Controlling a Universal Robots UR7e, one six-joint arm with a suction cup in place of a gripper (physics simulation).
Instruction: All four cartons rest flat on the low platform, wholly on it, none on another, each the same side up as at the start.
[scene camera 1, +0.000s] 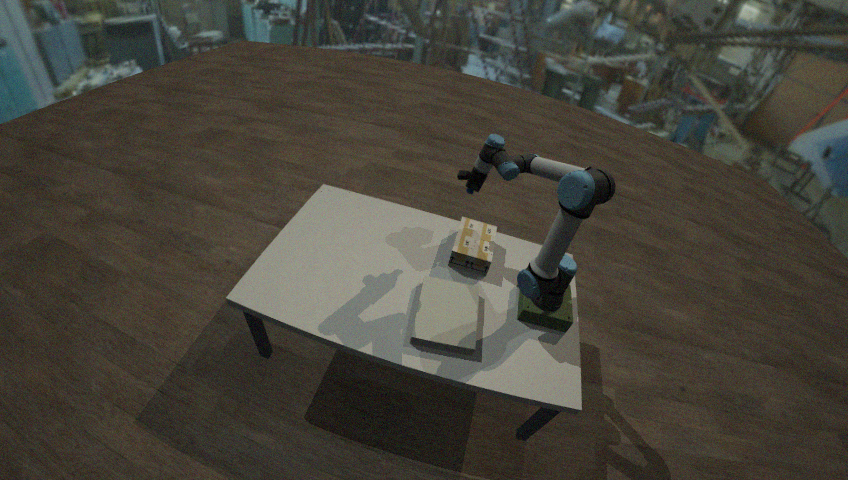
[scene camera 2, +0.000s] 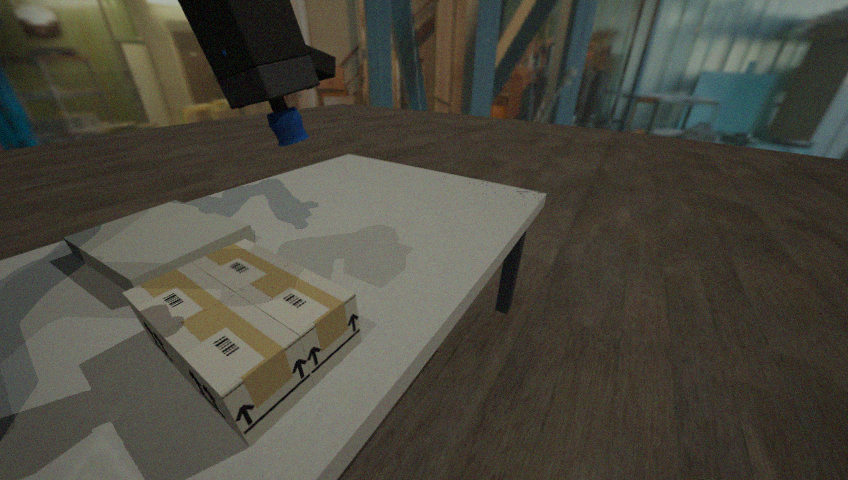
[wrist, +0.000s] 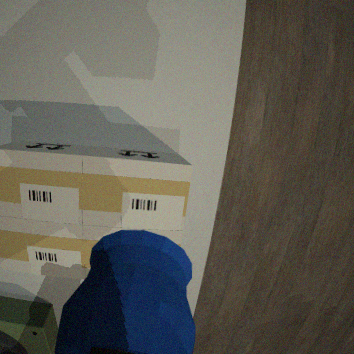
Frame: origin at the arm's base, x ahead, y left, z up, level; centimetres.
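Seen in the pictures: hand at its tool point: (scene camera 1: 469, 191) (scene camera 2: 293, 140) (wrist: 139, 271); arm's base at its link origin: (scene camera 1: 545, 298).
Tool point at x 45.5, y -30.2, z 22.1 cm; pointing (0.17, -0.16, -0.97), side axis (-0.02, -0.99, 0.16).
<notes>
Offsets run from my tool point to a thing's top centre. "pt": to the spot under its first point. Level surfaces: height alone.
Four white cartons @(pt dz -19.6, dx -8.1, dy +7.0 cm) (scene camera 1: 474, 237) @(dz -19.6, dx -13.4, dy +0.0 cm) (scene camera 2: 226, 346) @(dz -19.6, dx -4.1, dy +0.1 cm) (wrist: 145, 182) with tan tape and barcode labels stand close together in a two-by-two block on the table, labels up. Arrows on their visible sides in the scene camera 2 view point up. The low pale platform @(dz -24.4, dx -5.7, dy +49.8 cm) (scene camera 1: 446, 309) (scene camera 2: 160, 237) lies beside the block, a gap away, with no carton on it. My gripper (scene camera 1: 470, 190) (scene camera 2: 292, 141) (wrist: 142, 245), a blue suction cup, is open and holds nothing. It hangs high above the level of the cartons, tilted, and hides part of the block in the wrist view.
The white table @(dz -29.2 cm) (scene camera 1: 297, 249) (scene camera 2: 452, 226) (wrist: 200, 60) ends close beside the carton block. The arm's green base block (scene camera 1: 544, 315) (wrist: 30, 325) stands near the cartons and platform. Shadows of the arm fall across the table and platform.
</notes>
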